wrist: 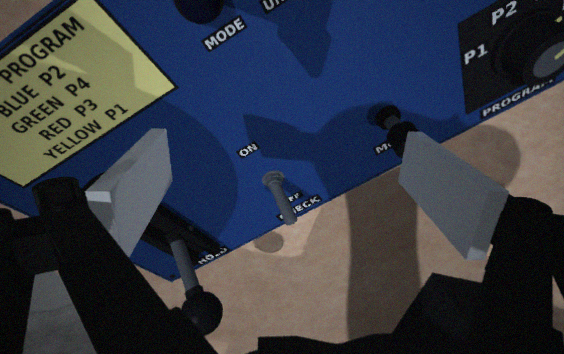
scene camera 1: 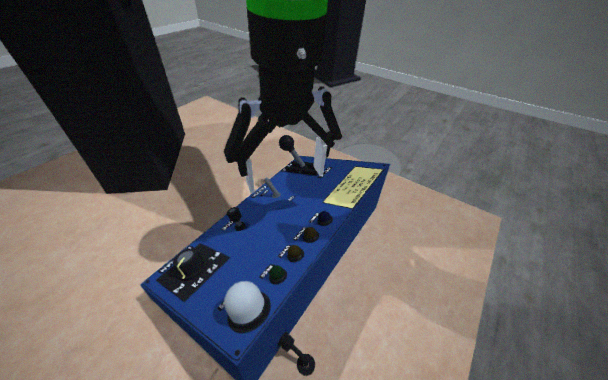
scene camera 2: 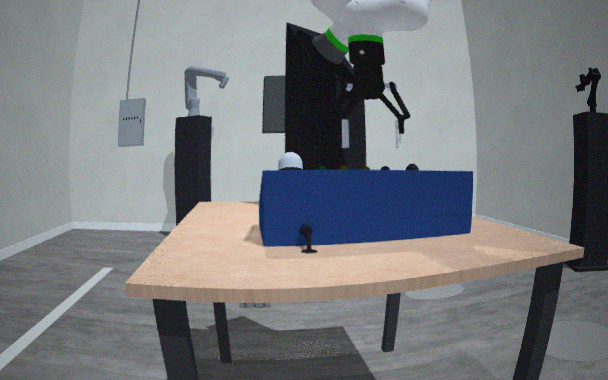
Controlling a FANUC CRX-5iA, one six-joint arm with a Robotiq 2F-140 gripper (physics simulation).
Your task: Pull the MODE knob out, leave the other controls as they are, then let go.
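Frame: origin at the arm's base, x ahead, y left, z up, level; metres.
Where they show: gripper, between the fingertips: (wrist: 288,156) (scene camera 1: 285,178) (scene camera 2: 372,147); arm's base, origin of its link: (scene camera 2: 326,50).
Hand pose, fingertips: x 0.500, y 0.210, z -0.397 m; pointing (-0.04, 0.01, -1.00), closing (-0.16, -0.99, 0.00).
Note:
Each offset is from my fingertips to the top centre of the thing. "pt": to the spot under its first point.
The black MODE knob {dx -0.039, dy -0.100, dz -0.071 m} (scene camera 1: 234,215) (wrist: 401,136) stands on a short grey stem near the long edge of the blue control box (scene camera 1: 260,235) (scene camera 2: 365,207) (wrist: 280,65). It does not show in scene camera 2. My gripper (scene camera 1: 285,181) (scene camera 2: 371,145) (wrist: 288,156) is wide open and empty, pointing down above the box. Its fingers stand to either side of the grey CHECK toggle {dx -0.089, dy +0.010, dz -0.077 m} (scene camera 1: 272,187) (wrist: 283,200), not around the knob. In the wrist view the right finger overlaps part of the knob; whether they touch I cannot tell.
The ball-topped HOLD lever {dx -0.178, dy +0.103, dz -0.038 m} (scene camera 1: 286,142) (wrist: 202,311) rises beside the left finger in the wrist view. The PROGRAM dial {dx +0.013, dy -0.208, dz -0.079 m} (scene camera 1: 185,258) (wrist: 549,62), a white dome {pt dx +0.171, dy -0.159, dz -0.016 m} (scene camera 1: 244,302) (scene camera 2: 290,161) and several lamps are on the box. A large black column (scene camera 1: 125,110) (scene camera 2: 315,105) stands behind.

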